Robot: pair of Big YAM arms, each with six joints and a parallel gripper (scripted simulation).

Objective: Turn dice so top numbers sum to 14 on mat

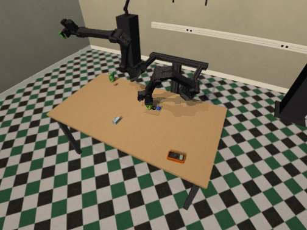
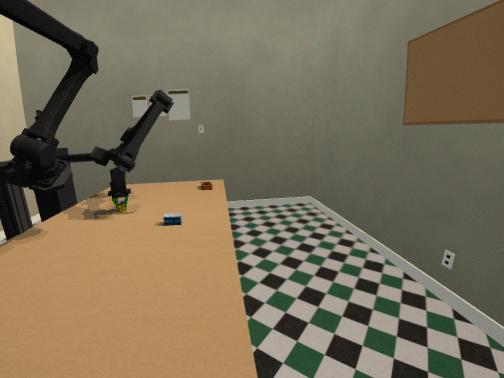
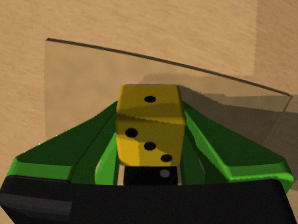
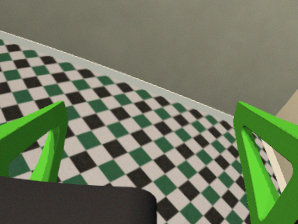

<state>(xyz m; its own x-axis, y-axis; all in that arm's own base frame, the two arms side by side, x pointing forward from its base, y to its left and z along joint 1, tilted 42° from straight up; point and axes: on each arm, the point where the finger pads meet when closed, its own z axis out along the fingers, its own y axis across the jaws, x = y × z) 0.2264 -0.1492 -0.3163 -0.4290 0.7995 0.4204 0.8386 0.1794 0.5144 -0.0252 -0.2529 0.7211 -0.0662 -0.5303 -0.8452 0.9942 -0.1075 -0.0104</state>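
My left gripper is now right at the yellow die. Also, from my left hand: blue die: 4 cm behind, 8 cm to the left; black die: 2 cm behind, 4 cm to the left; tan mat: 2 cm behind, 4 cm to the left, 1 cm below.
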